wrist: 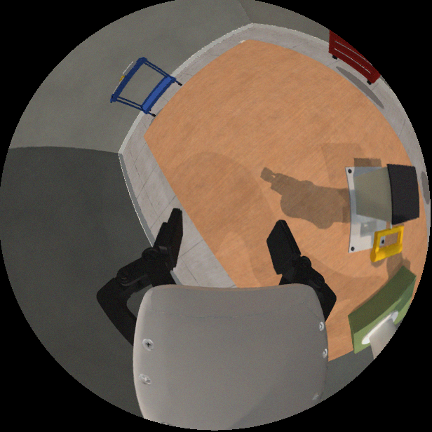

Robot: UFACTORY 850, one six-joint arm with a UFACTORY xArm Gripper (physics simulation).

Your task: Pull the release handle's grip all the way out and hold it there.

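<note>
The release handle's yellow grip (386, 255), a rectangular frame with an opening, is at the right of the wrist view. It sits at the lower end of a pale mounting plate (353, 220) with dark screws, beside a grey-beige housing (371, 195) that has a black end (404, 194). How far the grip is out cannot be told from here. My gripper (229, 226) is open with nothing between its fingers. It is well apart from the grip, which lies to the right of the right finger.
A green block (382, 307) with a pale part on it is at the lower right, close to the grip. The wooden table top (240, 100) spreads under the gripper. A blue cart (159, 93) stands beyond at the upper left, and a red slatted object (354, 57) at the upper right.
</note>
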